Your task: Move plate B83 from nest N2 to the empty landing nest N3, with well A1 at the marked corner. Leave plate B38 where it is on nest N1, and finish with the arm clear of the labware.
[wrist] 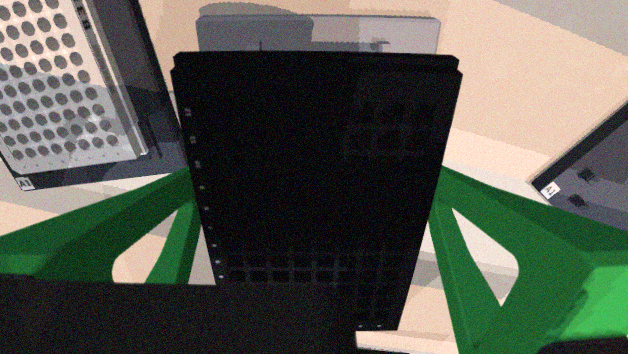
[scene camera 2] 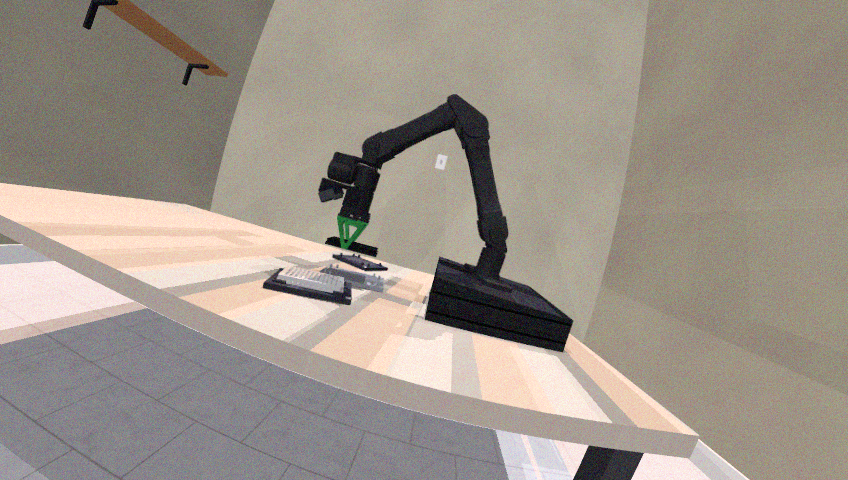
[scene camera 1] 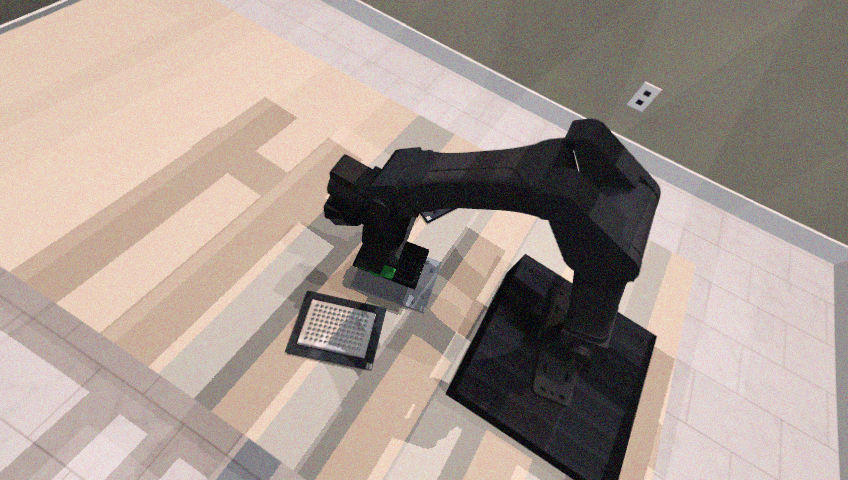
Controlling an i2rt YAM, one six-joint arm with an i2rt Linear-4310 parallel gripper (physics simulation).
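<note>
Plate B83 [scene camera 1: 414, 261] [scene camera 2: 363, 248] [wrist: 320, 165] is black and roughly level. My gripper [scene camera 1: 389, 270] [scene camera 2: 346, 244] [wrist: 314, 177] is shut on it, with green fingers at its two long sides. It is held in the air over the pale grey nest N3 [scene camera 1: 376, 291] [scene camera 2: 357, 277] [wrist: 410, 35], with a gap below. The plate hides most of N3 in the wrist view, including its marked corner. White plate B38 [scene camera 1: 336, 328] [scene camera 2: 312, 279] [wrist: 45, 100] sits in dark nest N1 [scene camera 1: 379, 328] [scene camera 2: 309, 295] [wrist: 125, 45].
Dark, empty nest N2 [scene camera 1: 437, 214] [scene camera 2: 360, 261] [wrist: 605, 170] lies beyond N3, partly hidden by the arm in scene camera 1. N1 lies close beside N3 on the other side. The arm stands on a black base box [scene camera 1: 493, 368] [scene camera 2: 499, 321].
</note>
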